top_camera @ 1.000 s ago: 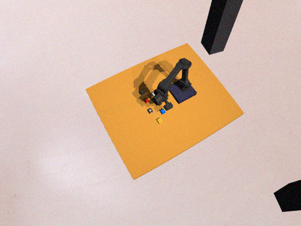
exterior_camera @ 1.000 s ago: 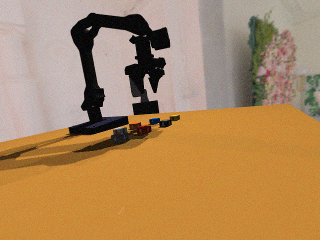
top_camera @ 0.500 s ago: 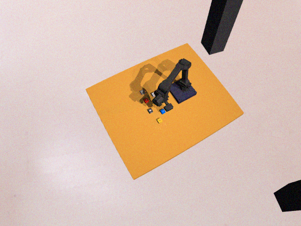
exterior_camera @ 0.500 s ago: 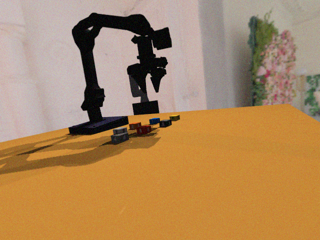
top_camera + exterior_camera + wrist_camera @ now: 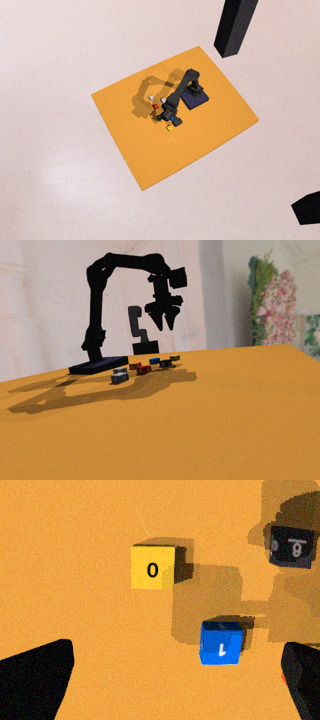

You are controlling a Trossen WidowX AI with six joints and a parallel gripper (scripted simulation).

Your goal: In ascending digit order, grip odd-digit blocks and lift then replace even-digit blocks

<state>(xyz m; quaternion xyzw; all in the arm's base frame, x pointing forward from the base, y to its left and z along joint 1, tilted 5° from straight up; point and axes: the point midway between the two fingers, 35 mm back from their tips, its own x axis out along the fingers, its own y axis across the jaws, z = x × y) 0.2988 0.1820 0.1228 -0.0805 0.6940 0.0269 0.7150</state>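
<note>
My gripper tip is now 1 cm short of the yellow block, 2 cm to the right of it and 12 cm above it. Round my gripper tip: orange block: 6 cm behind, 14 cm to the right, 12 cm below; black block: 5 cm ahead, 9 cm to the right, 12 cm below; blue block: 4 cm behind, 5 cm to the right, 12 cm below.
</note>
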